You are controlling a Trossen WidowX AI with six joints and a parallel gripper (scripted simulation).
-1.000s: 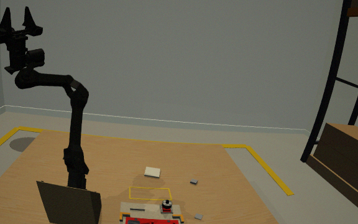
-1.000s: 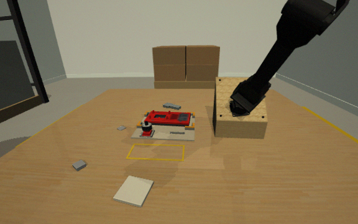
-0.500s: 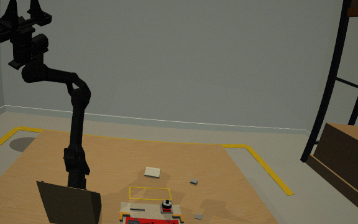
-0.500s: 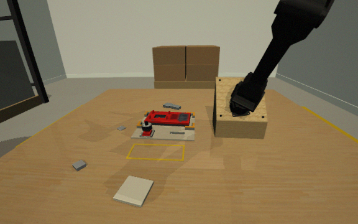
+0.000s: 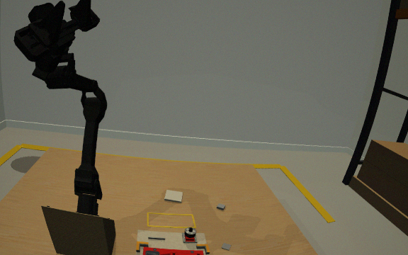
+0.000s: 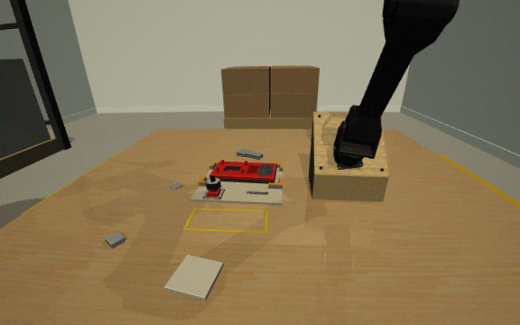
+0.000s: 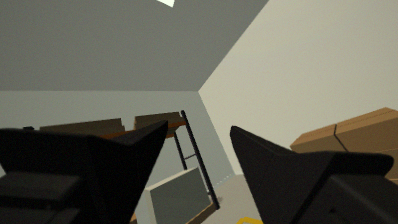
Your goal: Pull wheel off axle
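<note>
My gripper tip is now 330 mm short of the dark wheel, 150 mm to the right of it and 670 mm above it. From my gripper tip the other things lie so: grey baseplate: 260 mm ahead, 60 mm to the left, 700 mm below; then white flat pad: 320 mm ahead, 430 mm to the left, 700 mm below.
</note>
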